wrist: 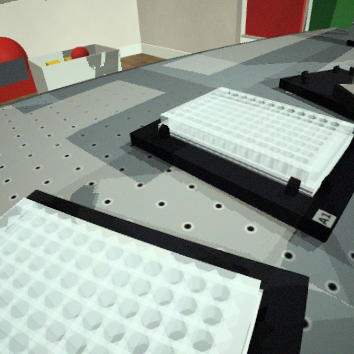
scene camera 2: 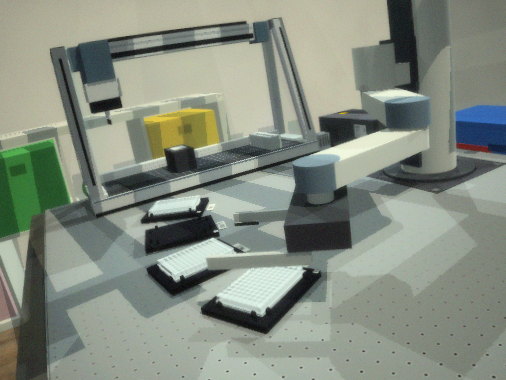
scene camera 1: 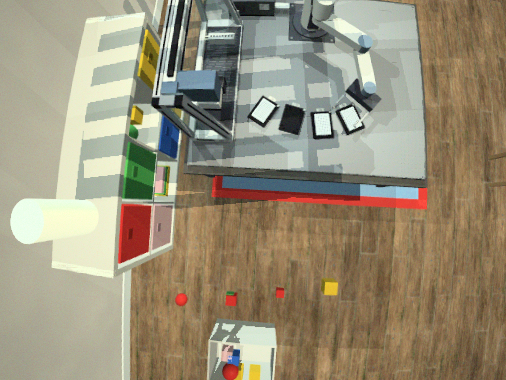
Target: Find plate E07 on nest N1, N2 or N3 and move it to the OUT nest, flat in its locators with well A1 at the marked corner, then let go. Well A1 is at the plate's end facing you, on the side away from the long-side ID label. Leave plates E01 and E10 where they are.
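Where they show: gripper, between the fingertips: (wrist: 154,73) (scene camera 2: 222,237) (scene camera 1: 343,117); arm's base, origin of its link: (scene camera 2: 428,172) (scene camera 1: 311,23).
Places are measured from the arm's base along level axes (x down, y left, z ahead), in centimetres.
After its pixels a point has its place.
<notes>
My gripper (scene camera 1: 343,116) @[x -9.9, y 17.1, z 69.3 cm] (scene camera 2: 221,240) @[x -9.9, y 17.1, z 69.3 cm] is open and empty, its two long fingers spread above the plates at the right end of the row. A white plate (scene camera 1: 350,120) @[x -3.6, y 23.4, z 68.3 cm] (scene camera 2: 262,290) @[x -3.9, y 26.5, z 68.0 cm] (wrist: 120,305) @[x -3.7, y 21.9, z 65.7 cm] lies on the rightmost black nest in scene camera 1. Another white plate (scene camera 1: 322,125) @[x -3.9, y 6.5, z 72.7 cm] (scene camera 2: 192,259) @[x -3.7, y 8.0, z 72.7 cm] (wrist: 260,137) @[x -3.9, y 8.9, z 69.6 cm] lies on the nest beside it, which shows an A1 mark in the wrist view. A third white plate (scene camera 1: 263,110) @[x -3.6, y -28.5, z 65.4 cm] (scene camera 2: 175,205) @[x -3.8, y -26.7, z 65.4 cm] lies on the leftmost nest. The black nest (scene camera 1: 292,119) @[x -2.5, y -11.0, z 69.7 cm] (scene camera 2: 182,234) @[x -2.5, y -8.6, z 69.6 cm] (wrist: 312,90) @[x -2.5, y -6.3, z 73.6 cm] between them holds no plate. Plate ID labels cannot be read.
A gantry frame (scene camera 1: 199,118) @[x -38.2, y -55.0, z 85.2 cm] (scene camera 2: 73,120) @[x -29.6, y -51.9, z 83.8 cm] with a blue-grey head (scene camera 1: 198,86) @[x -50.1, y -52.7, z 76.7 cm] (scene camera 2: 95,62) @[x -44.3, y -46.5, z 74.4 cm] stands left of the nests. The arm's column (scene camera 2: 434,100) @[x -21.1, y 6.3, z 4.1 cm] stands behind them. A small black block (scene camera 2: 181,158) @[x -10.7, y -51.5, z 54.3 cm] is on the gantry deck. The perforated table (scene camera 1: 320,155) @[x -1.3, y 6.4, z 90.1 cm] (scene camera 2: 400,325) @[x -1.3, y 43.2, z 56.9 cm] (wrist: 150,190) @[x -1.3, y 16.0, z 72.7 cm] surrounds the nests.
</notes>
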